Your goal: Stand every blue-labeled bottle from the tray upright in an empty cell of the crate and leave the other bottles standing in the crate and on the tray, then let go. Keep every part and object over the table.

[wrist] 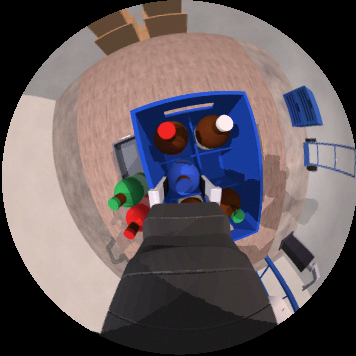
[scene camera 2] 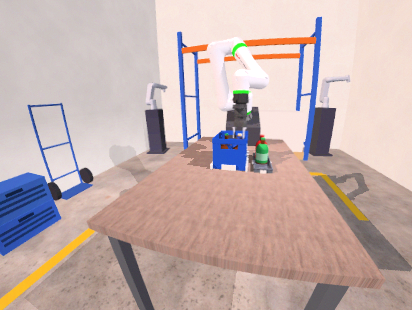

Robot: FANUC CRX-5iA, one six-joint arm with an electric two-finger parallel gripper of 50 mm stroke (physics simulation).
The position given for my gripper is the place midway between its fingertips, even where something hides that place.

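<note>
Here is my gripper (wrist: pixel 183 182). I see a blue-labeled bottle (wrist: pixel 183 177) and a green bottle (wrist: pixel 128 191), and the scene also has a white-capped bottle (wrist: pixel 211 131) as well as a red-capped bottle (wrist: pixel 170 137).
</note>
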